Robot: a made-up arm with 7 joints.
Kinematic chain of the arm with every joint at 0, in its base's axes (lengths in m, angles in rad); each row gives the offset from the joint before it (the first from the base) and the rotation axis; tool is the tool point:
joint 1: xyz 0 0 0.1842 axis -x
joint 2: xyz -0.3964 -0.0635 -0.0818 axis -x
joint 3: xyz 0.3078 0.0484 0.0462 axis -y
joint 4: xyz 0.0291 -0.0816 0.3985 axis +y
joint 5: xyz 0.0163 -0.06 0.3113 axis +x
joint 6: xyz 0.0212 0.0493 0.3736 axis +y
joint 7: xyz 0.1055 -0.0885 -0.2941 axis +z
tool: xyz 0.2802 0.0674 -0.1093
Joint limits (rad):
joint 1: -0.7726..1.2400
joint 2: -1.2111..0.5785
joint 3: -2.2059..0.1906
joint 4: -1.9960..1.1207
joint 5: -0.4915..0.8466
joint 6: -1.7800..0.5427
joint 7: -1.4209..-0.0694
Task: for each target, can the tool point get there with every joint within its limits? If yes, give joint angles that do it. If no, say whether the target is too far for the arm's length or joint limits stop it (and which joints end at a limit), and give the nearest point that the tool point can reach.
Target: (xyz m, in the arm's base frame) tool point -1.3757 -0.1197 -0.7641
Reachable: no: joint limits stop it (at a limit: joint 1, joint 2, joint 3, joint 6) | nearest point -1.1877 -0.1695 -0.6442 | short by 0.229 m
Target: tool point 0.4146 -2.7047 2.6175
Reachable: no: too far | nearest point 0.1392 -1.2566 1.3147 | short by 1.967 m
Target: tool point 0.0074 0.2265 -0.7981
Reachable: yes | joints 0.1588 -0.7885 -1.9363 0.8196 -0.1190 -0.7543 -0.9887
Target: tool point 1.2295 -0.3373 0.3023
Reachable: yes | joints 0.4221 0.1470 -1.9690 -1.1427 -0.0315 -1.1025 -0.9105
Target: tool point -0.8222 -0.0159 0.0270
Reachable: no: joint limits stop it (at a limit: joint 1, joint 3, joint 4, joint 5, joint 6, joint 7) | nearest point -1.1927 0.0343 -0.0895 | short by 0.392 m
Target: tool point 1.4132 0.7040 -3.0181
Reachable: no: too far | nearest point 0.6698 0.3038 -1.2267 | short by 1.980 m
